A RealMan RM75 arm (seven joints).
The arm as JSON. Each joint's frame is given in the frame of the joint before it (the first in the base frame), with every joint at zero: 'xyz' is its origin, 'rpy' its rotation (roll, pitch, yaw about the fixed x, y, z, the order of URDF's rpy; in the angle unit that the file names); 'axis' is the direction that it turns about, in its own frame. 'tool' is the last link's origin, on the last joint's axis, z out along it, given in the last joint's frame.
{
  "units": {
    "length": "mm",
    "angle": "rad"
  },
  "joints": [
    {
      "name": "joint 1",
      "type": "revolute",
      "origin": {
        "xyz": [
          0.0,
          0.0,
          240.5
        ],
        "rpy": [
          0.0,
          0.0,
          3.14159
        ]
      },
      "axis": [
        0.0,
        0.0,
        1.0
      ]
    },
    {
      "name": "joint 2",
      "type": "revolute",
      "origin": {
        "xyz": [
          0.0,
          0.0,
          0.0
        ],
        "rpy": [
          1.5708,
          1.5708,
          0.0
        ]
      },
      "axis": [
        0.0,
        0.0,
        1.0
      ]
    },
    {
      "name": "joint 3",
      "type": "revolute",
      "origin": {
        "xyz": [
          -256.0,
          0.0,
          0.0
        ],
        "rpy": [
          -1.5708,
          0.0,
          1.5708
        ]
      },
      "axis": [
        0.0,
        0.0,
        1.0
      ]
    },
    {
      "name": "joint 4",
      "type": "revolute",
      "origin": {
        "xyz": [
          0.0,
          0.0,
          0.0
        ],
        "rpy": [
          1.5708,
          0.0,
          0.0
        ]
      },
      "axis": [
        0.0,
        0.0,
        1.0
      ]
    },
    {
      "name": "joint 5",
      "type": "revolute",
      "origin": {
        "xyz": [
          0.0,
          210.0,
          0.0
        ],
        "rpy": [
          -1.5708,
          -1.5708,
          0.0
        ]
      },
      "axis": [
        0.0,
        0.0,
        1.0
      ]
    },
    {
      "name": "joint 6",
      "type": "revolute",
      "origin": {
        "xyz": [
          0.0,
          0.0,
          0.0
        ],
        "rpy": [
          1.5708,
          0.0,
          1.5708
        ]
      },
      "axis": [
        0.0,
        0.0,
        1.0
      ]
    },
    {
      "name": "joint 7",
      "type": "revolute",
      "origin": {
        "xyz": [
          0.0,
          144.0,
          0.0
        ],
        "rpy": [
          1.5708,
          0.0,
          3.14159
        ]
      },
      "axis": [
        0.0,
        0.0,
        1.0
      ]
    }
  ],
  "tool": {
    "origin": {
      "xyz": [
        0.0,
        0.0,
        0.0
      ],
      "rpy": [
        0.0,
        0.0,
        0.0
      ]
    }
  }
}
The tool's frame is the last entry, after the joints.
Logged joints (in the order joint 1, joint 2, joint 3, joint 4, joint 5, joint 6, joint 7), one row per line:
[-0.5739, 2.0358, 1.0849, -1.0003, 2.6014, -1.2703, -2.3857]
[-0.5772, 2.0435, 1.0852, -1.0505, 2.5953, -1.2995, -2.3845]
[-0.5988, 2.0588, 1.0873, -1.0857, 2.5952, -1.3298, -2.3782]
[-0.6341, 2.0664, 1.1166, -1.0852, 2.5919, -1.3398, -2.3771]
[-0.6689, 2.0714, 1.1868, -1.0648, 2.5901, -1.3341, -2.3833]
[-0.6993, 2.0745, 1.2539, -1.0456, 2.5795, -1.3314, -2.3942]
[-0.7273, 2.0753, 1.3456, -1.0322, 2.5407, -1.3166, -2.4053]
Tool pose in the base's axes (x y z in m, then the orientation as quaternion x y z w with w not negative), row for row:
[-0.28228, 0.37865, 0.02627, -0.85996, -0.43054, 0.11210, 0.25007]
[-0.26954, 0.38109, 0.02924, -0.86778, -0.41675, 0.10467, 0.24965]
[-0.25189, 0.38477, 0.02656, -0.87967, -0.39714, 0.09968, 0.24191]
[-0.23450, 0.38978, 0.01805, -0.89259, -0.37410, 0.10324, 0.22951]
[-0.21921, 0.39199, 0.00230, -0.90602, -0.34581, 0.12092, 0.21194]
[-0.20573, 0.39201, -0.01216, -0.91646, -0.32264, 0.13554, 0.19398]
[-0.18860, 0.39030, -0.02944, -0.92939, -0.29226, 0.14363, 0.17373]
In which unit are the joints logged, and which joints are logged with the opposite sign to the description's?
The joints are logged in radians. Opposite sign: joint 2, joint 4, joint 6.
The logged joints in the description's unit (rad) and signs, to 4 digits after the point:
[-0.5739, -2.0358, 1.0849, 1.0003, 2.6014, 1.2703, -2.3857]
[-0.5772, -2.0435, 1.0852, 1.0505, 2.5953, 1.2995, -2.3845]
[-0.5988, -2.0588, 1.0873, 1.0857, 2.5952, 1.3298, -2.3782]
[-0.6341, -2.0664, 1.1166, 1.0852, 2.5919, 1.3398, -2.3771]
[-0.6689, -2.0714, 1.1868, 1.0648, 2.5901, 1.3341, -2.3833]
[-0.6993, -2.0745, 1.2539, 1.0456, 2.5795, 1.3314, -2.3942]
[-0.7273, -2.0753, 1.3456, 1.0322, 2.5407, 1.3166, -2.4053]

